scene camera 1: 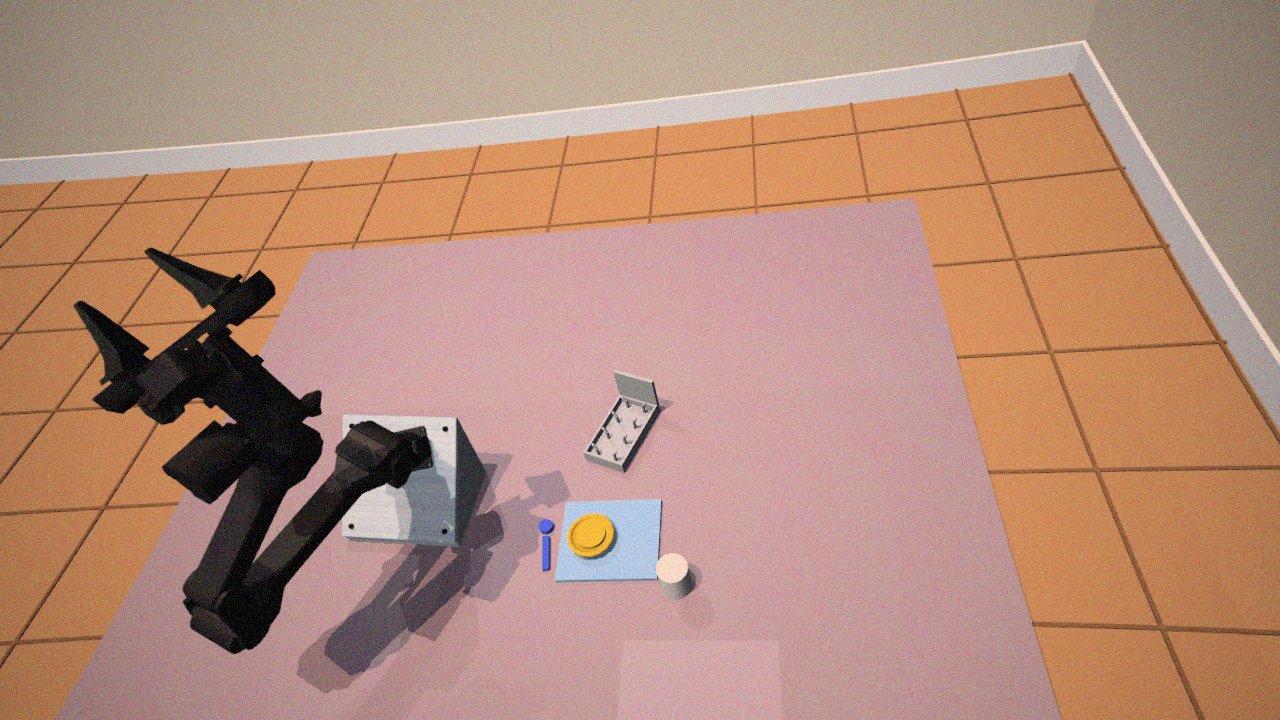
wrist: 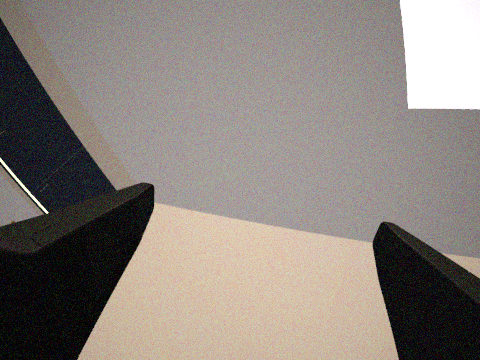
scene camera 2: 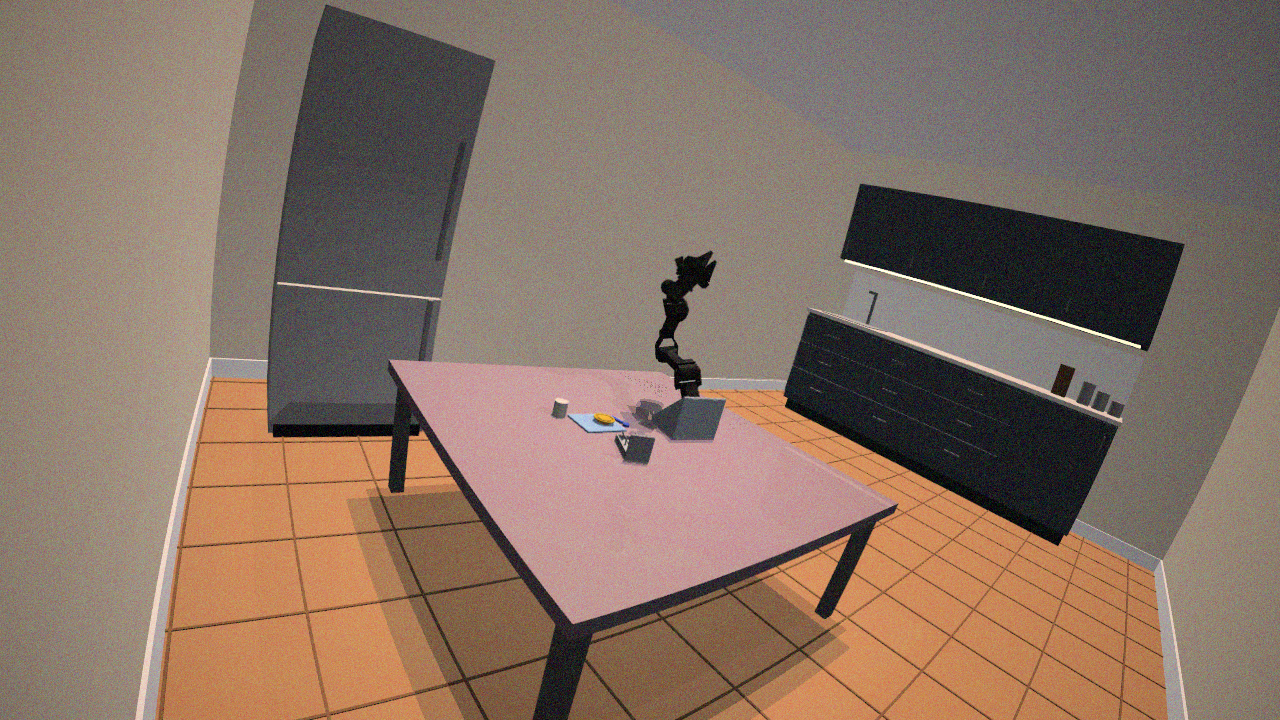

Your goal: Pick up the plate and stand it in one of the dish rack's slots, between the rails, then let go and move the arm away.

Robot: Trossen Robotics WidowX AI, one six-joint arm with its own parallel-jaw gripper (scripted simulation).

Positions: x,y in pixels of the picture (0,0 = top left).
my gripper: scene camera 1; wrist; scene camera 2 714,256
same spot on my gripper: [wrist: 67,263] = [scene camera 1: 115,341]
